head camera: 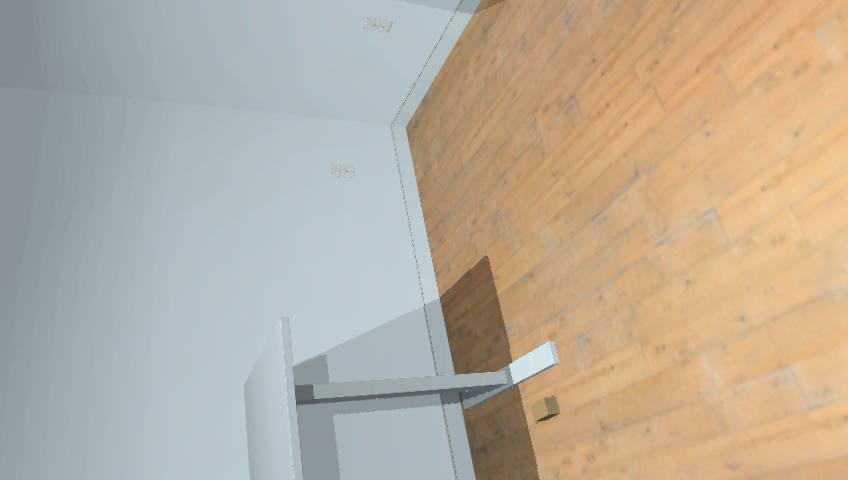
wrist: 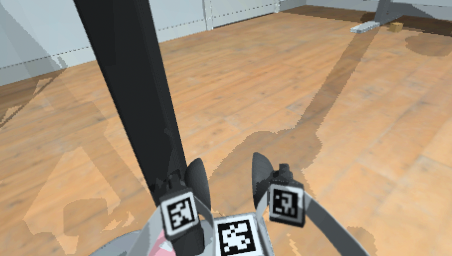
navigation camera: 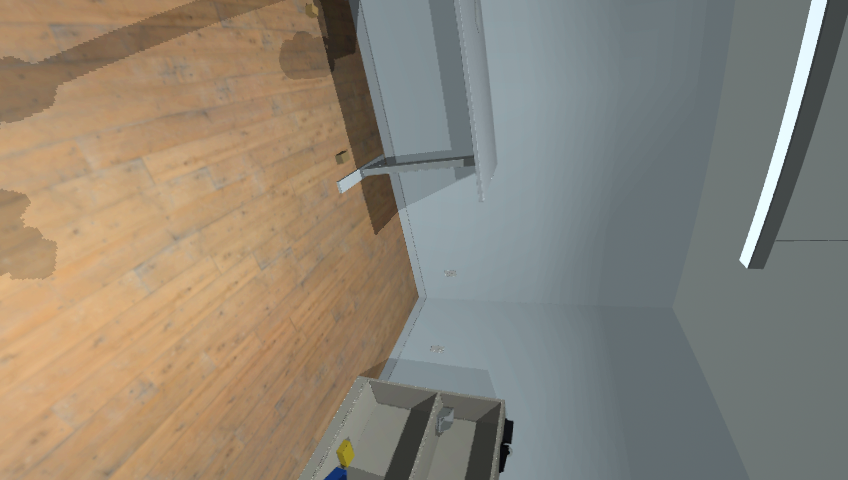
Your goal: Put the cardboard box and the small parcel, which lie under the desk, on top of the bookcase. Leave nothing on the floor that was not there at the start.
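Places are measured from the robot's base along level axes (x right, y ahead, z up), in metres.
Where they show: gripper, fingertip midpoint: (wrist: pixel 228 174).
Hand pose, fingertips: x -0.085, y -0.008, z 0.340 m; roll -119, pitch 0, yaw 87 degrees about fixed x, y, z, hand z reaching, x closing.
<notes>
After its pixels a point has its place.
A small tan box (head camera: pixel 545 409) {z 0.050, x -0.640, y 1.689 m} (navigation camera: pixel 341 157) {z 0.046, x -0.638, y 1.680 m} (wrist: pixel 396 27) sits on the floor beside the foot of the desk (head camera: pixel 267 416) {z 0.950, x -0.652, y 1.907 m} (navigation camera: pixel 480 118) {z 0.950, x -0.773, y 1.704 m}. A second tan object (navigation camera: pixel 311 9) {z 0.045, x -1.456, y 1.320 m} lies on the floor near the desk's shadow, at the top edge of the navigation view. I cannot tell which is the cardboard box and which is the small parcel. The bookcase (navigation camera: pixel 473 407) {z 0.856, x 0.998, y 1.985 m} stands at the bottom of the navigation view, with dark items on its top. My gripper (wrist: pixel 228 174) {z 0.340, x -0.085, y -0.008 m} is open and empty above the floor, far from the desk.
The desk's light foot (head camera: pixel 535 361) (navigation camera: pixel 349 180) (wrist: pixel 365 27) sticks out onto the floor. Yellow (navigation camera: pixel 345 453) {z 0.146, x 1.237, y 1.562 m} and blue (navigation camera: pixel 336 474) {z 0.142, x 1.319, y 1.468 m} items and a grey item (navigation camera: pixel 445 420) {z 0.666, x 1.125, y 1.983 m} are in the bookcase. My dark mast (wrist: pixel 130 75) {z 0.417, x -0.116, y -0.066 m} rises left of the gripper. Walls meet in a corner between desk and bookcase.
</notes>
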